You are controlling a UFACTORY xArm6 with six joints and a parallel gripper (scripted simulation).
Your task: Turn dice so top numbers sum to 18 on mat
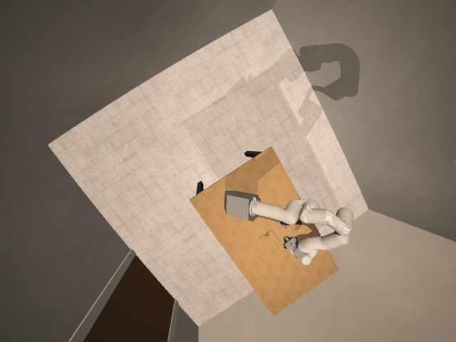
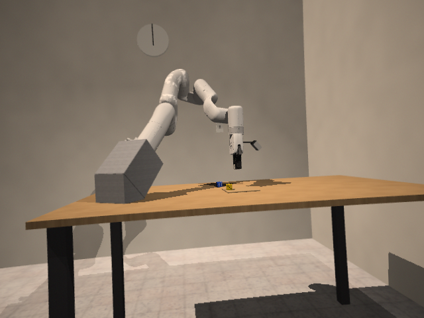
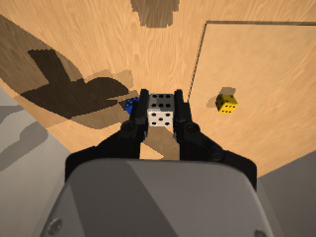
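Right now the blue die is 90 mm behind my hand, 40 mm to the left of it and 100 mm below it. From my hand the other things lie so: white die (10 mm below); yellow die (60 mm behind, 130 mm to the right, 90 mm below); tan mat (10 mm behind, 120 mm to the right, 110 mm below).
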